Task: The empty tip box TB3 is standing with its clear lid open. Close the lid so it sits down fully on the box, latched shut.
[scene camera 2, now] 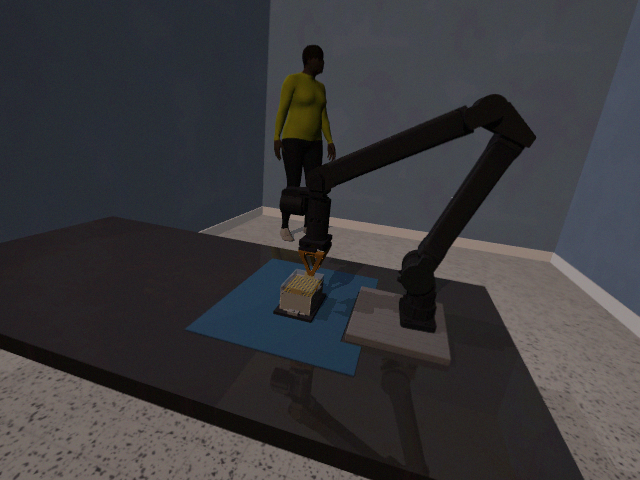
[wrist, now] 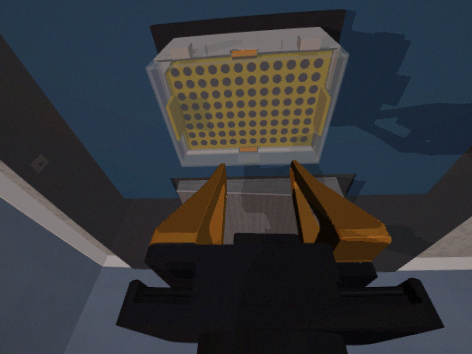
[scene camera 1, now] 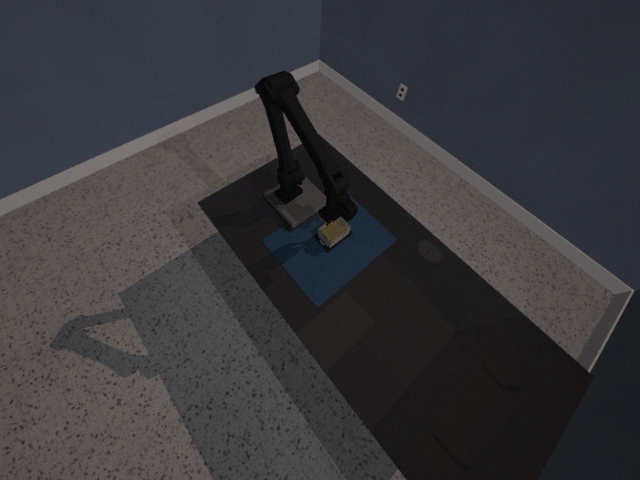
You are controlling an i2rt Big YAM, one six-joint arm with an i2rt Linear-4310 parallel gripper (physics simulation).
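Places are measured from the arm's base along level axes (x ahead, y right, z down), in centimetres.
Pixels of known places: gripper, fingertip midpoint: (scene camera 2: 313, 272) (wrist: 257, 168) (scene camera 1: 330, 222); arm's base, link origin: (scene camera 2: 415, 316) (wrist: 266, 243) (scene camera 1: 288, 193).
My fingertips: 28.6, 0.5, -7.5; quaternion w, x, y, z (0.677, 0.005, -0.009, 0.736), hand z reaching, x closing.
Observation:
Ahead of a thing's pixels: the offset from my fingertips to its top centre, as dx, dy, dz. "pt": to the spot under its first point. Level surfaces: height alone.
The tip box TB3 {+2.4, -0.5, +2.3} (scene camera 1: 334, 233) (scene camera 2: 296, 302) (wrist: 250, 100) has white walls and a yellow deck with rows of holes. It stands upright in a dark holder (scene camera 2: 310, 317) (wrist: 250, 22). The clear lid {pt +5.3, -5.9, +2.3} (wrist: 161, 95) lies over the deck, its side walls outside the yellow deck's edges in the wrist view; whether it is fully down or latched I cannot tell. My gripper (scene camera 2: 311, 274) (wrist: 257, 168) points down, open partway with nothing between its orange fingers. Its tips are at the lid's edge nearest the gripper in the wrist view; contact is unclear.
A blue mat {dz +10.0} (scene camera 1: 330, 279) (scene camera 2: 248, 320) (wrist: 100, 65) lies under the holder on the dark table {dz +10.3} (scene camera 1: 392, 310) (scene camera 2: 129, 289). The arm's pale base board (scene camera 1: 305, 209) (scene camera 2: 379, 317) lies beside the mat. A person in a yellow top (scene camera 2: 303, 111) stands beyond the table.

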